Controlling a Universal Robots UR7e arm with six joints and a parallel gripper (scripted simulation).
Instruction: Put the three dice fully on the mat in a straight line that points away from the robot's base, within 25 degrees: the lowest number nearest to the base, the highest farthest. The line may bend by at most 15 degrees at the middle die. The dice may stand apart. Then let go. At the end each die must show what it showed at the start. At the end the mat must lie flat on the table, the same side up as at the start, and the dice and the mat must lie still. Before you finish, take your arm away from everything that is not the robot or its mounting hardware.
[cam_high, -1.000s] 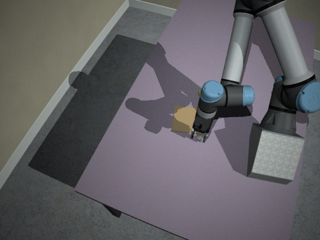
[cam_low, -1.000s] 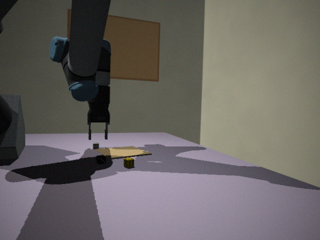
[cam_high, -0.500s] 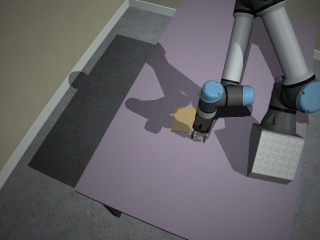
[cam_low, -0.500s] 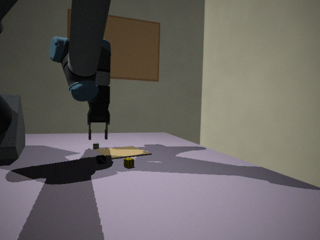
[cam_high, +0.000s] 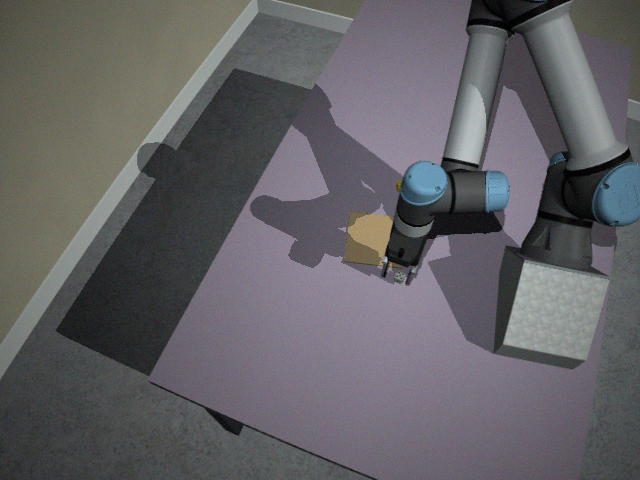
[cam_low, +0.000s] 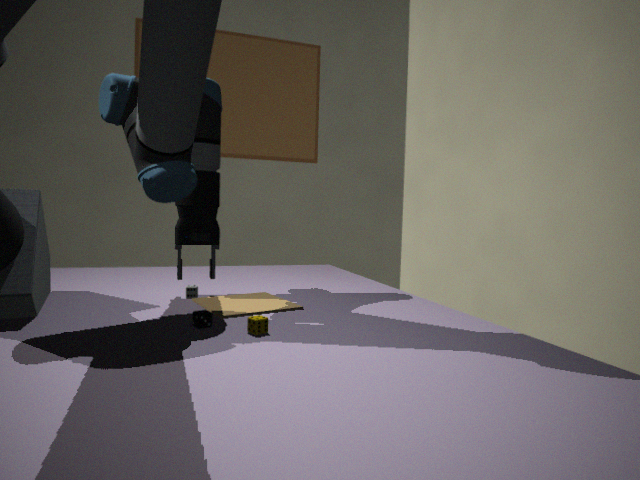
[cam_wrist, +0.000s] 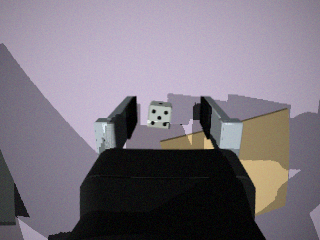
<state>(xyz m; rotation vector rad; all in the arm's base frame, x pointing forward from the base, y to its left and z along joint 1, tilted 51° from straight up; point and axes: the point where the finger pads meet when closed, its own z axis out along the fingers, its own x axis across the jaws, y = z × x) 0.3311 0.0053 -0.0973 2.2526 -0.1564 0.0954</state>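
My gripper is now 40 mm above the white die, 10 mm to the left of it and 10 mm past it. Round my hand: tan mat (100 mm to the right, 60 mm ahead, 50 mm below); then yellow die (260 mm to the right, 40 mm below, 30 mm ahead); then black die (210 mm to the right, 40 mm below, 30 mm behind).
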